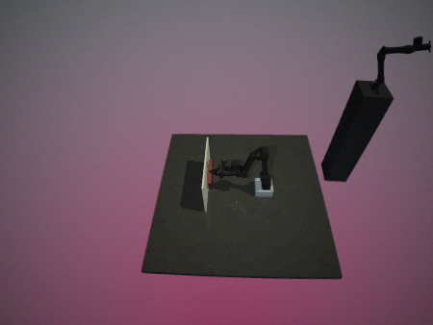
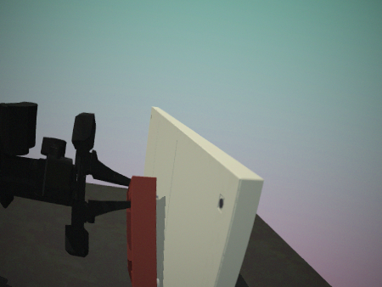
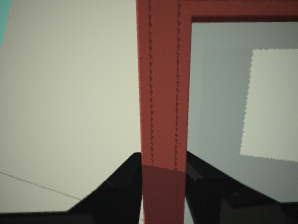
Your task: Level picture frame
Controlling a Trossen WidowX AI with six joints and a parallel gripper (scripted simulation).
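Now: the picture frame 10 mm ahead of my gripper tip, 20 mm to the right of it and 50 mm below it. From my gripper tip the other things lie so: cream wall panel 20 mm ahead, 20 mm to the right, 60 mm below.
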